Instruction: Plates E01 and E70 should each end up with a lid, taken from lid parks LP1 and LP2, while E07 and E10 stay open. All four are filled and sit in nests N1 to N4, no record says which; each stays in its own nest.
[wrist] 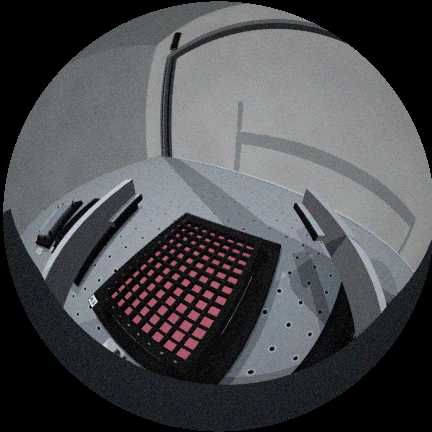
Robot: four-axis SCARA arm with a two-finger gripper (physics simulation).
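A black plate with many pink-filled square wells lies below and between the fingers. Its wells show directly, with no lid visible on it. A small white tag is by its left corner; its marking is too small to read surely. No plate number is legible, and the plate's near end is partly cut off by the dark view rim. My gripper is open and empty, its two fingers standing wide to the left and right above the plate.
A dark, low object with a greyish top stands at the far left, partly behind the left finger. A black shape shows beside the right finger at lower right. The perforated grey deck carries shadows; walls rise behind it.
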